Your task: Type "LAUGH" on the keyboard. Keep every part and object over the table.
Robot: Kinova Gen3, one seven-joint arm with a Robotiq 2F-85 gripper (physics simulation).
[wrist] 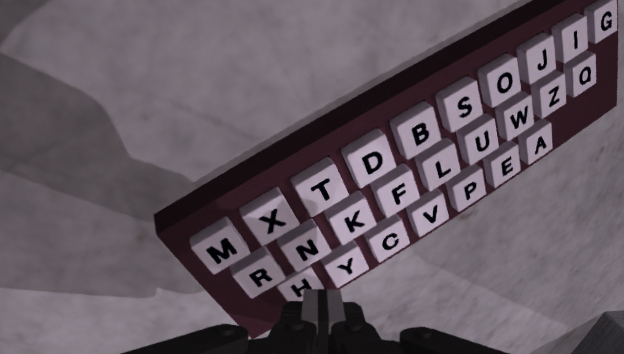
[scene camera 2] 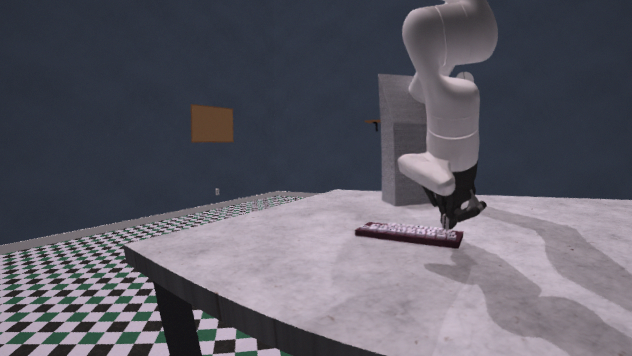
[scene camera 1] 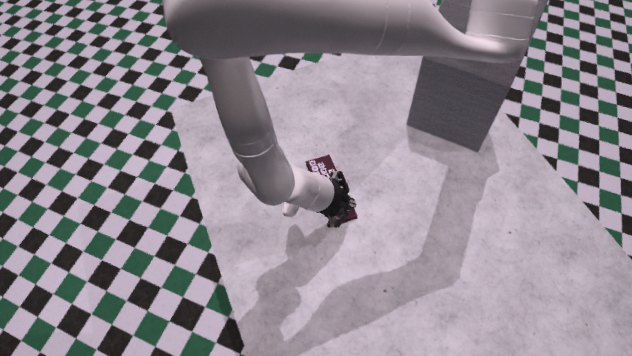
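Seen in the pictures: gripper, fingertip midpoint: (wrist: 321,314) (scene camera 2: 448,226) (scene camera 1: 352,204); arm's base at its link origin: (scene camera 2: 422,92).
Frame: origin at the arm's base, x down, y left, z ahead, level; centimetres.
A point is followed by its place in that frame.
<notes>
A dark red keyboard (scene camera 1: 320,164) @[x 32.6, y 14.6, z 38.3 cm] (scene camera 2: 407,237) @[x 33.3, y 22.9, z 38.5 cm] (wrist: 200,270) @[x 33.1, y 30.1, z 33.6 cm] with white letter keys lies flat on the table, slanting in the wrist view. My gripper (scene camera 1: 353,203) @[x 32.5, y 26.2, z 30.4 cm] (scene camera 2: 448,226) @[x 32.5, y 26.2, z 30.4 cm] (wrist: 321,314) @[x 32.5, y 26.2, z 30.4 cm] is shut and empty, fingertips pointing down at the H key (wrist: 300,287) @[x 33.0, y 26.8, z 31.7 cm], partly covering it in the wrist view. Whether the tips touch the key I cannot tell. The L key (wrist: 440,167) @[x 32.7, y 21.6, z 35.6 cm], the U key (wrist: 481,142) @[x 32.6, y 19.9, z 36.2 cm] and the A key (wrist: 540,145) @[x 32.7, y 16.6, z 35.4 cm] show along the keyboard, and the G key (wrist: 605,22) @[x 32.6, y 14.2, z 40.2 cm] is at the upper right corner. The arm hides part of the keyboard in scene camera 1.
The table (scene camera 1: 390,320) @[x 34.4, y 52.6, z 23.2 cm] (scene camera 2: 240,265) @[x 34.4, y 14.2, z 64.5 cm] has its edge to the left in both scene views, with checkered floor beyond. A grey block (scene camera 1: 450,105) @[x 21.9, y 4.1, z 6.4 cm] (scene camera 2: 389,150) @[x 18.4, y -3.4, z 13.3 cm] stands on the table under the arm's base. The arm's shadow falls across the table.
</notes>
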